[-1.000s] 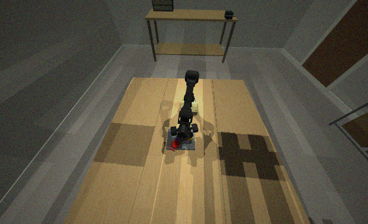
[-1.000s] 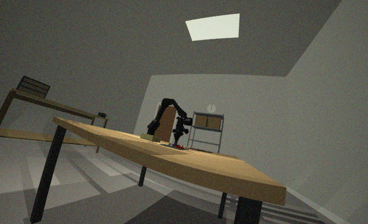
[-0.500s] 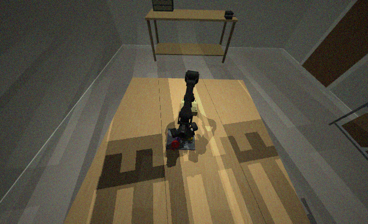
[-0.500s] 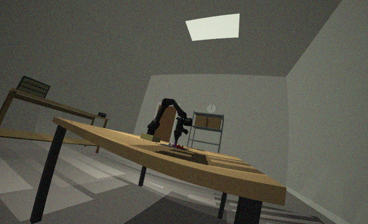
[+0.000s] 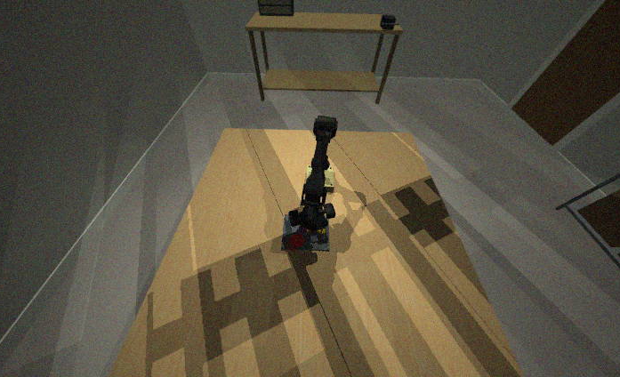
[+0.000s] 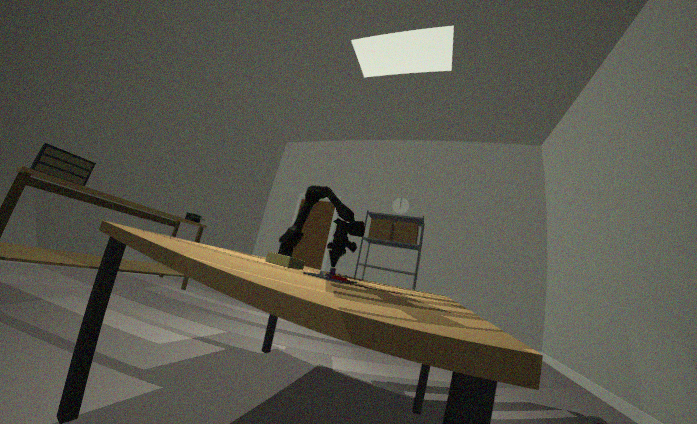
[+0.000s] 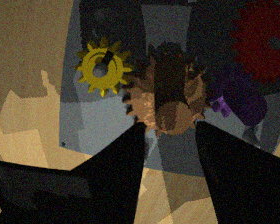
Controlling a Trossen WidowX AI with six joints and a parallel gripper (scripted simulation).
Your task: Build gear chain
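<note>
My gripper tip is now 10 mm short of the brown gear and 30 mm above it. Round my gripper tip: red gear 70 mm ahead, 60 mm to the right, 40 mm below; small purple gear 20 mm ahead, 50 mm to the right, 30 mm below.
</note>
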